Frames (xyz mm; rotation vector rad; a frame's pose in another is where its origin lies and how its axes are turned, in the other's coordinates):
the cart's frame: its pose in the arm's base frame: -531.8 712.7 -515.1 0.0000 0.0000 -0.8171
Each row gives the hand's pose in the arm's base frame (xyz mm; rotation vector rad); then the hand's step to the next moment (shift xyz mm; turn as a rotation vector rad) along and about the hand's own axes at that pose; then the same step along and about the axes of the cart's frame.
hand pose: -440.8 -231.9 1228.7 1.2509 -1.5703 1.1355
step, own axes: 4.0 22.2 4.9 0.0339 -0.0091 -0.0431
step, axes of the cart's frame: -13.1 -19.0 -1.0 -0.0196 0.0258 0.0451
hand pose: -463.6 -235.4 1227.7 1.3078 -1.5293 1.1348
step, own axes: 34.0 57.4 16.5 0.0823 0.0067 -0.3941
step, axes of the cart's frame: -26.7 -59.8 20.8 -0.2669 0.2387 0.1841
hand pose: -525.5 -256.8 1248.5 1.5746 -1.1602 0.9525
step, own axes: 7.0 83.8 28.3 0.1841 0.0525 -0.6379
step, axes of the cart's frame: -24.5 -83.3 18.2 -0.4380 0.3544 0.3552
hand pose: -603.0 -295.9 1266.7 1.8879 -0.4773 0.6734
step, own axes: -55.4 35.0 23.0 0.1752 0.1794 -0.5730
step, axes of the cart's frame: -15.2 -65.2 -18.5 -0.4047 0.2303 0.4176
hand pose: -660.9 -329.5 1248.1 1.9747 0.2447 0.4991
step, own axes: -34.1 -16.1 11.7 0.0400 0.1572 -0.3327
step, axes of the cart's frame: -5.4 -28.4 -26.9 -0.2401 0.0595 0.2753
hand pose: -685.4 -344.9 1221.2 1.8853 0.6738 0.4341
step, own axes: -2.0 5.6 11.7 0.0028 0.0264 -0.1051
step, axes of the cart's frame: 12.8 -2.9 0.5 -0.0857 0.0095 0.0657
